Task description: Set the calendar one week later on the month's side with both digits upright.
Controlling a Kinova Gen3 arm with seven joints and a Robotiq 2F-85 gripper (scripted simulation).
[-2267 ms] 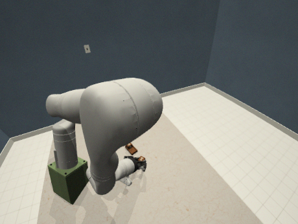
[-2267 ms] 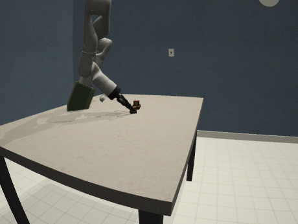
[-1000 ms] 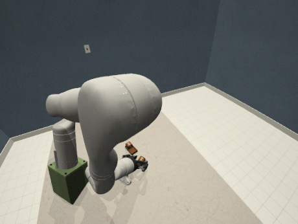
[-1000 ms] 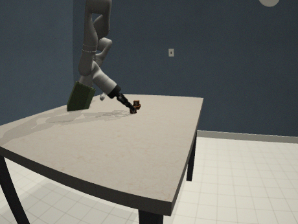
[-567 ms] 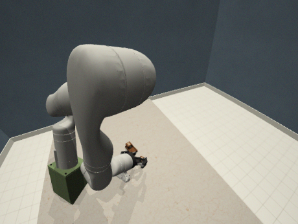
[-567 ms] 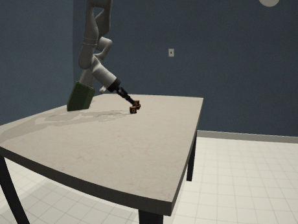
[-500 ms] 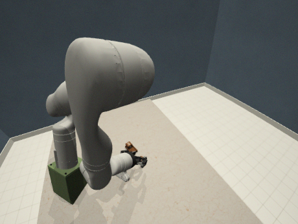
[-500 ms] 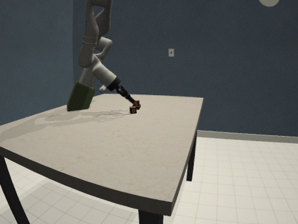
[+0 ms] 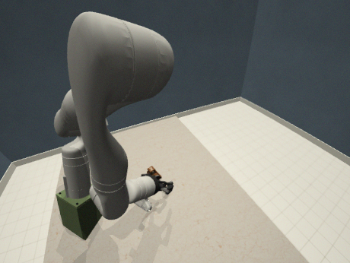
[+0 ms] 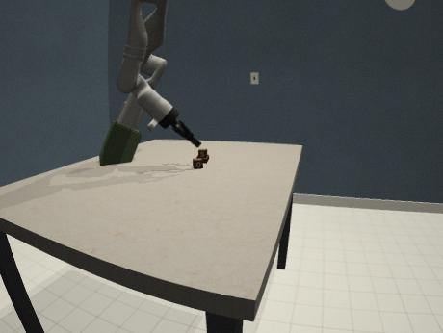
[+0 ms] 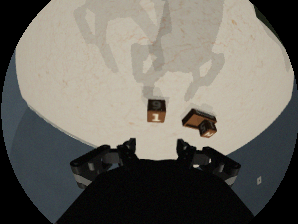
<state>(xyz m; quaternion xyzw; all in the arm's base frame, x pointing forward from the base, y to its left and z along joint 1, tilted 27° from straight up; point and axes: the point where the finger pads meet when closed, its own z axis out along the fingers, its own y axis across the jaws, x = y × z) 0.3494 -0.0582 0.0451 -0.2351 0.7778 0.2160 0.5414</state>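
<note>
Right now the brown digit cube is 10 mm ahead of my hand and 80 mm below it. From my hand the other things lie so: brown calendar tray (30 mm behind, 110 mm to the left, 80 mm below).
</note>
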